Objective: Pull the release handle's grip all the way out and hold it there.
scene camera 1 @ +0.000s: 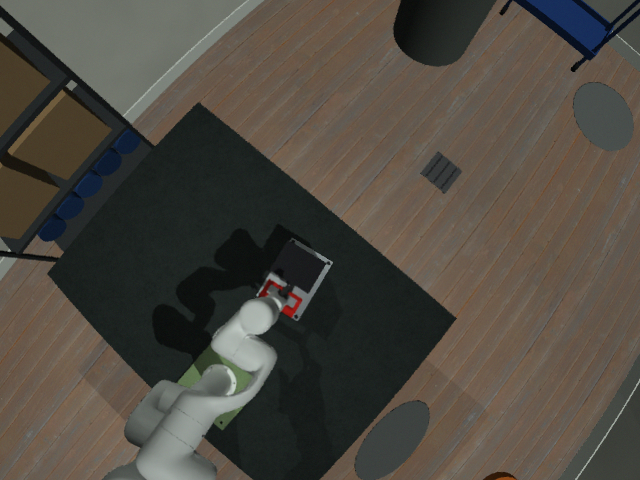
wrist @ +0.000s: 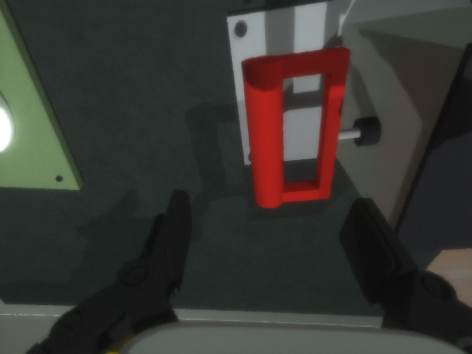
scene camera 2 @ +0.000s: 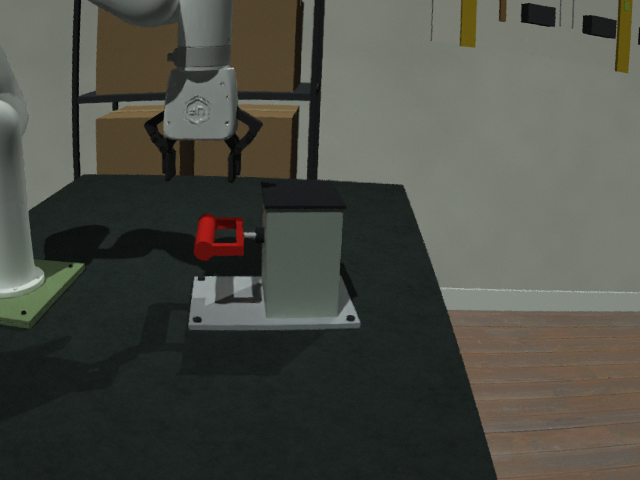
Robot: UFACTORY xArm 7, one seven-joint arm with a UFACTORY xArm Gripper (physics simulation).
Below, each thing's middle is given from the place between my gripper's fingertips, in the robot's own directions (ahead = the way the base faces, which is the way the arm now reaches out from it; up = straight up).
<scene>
I see my gripper 180 mm above the light grey base plate [scene camera 2: 218, 302] and 100 mm short of it.
</scene>
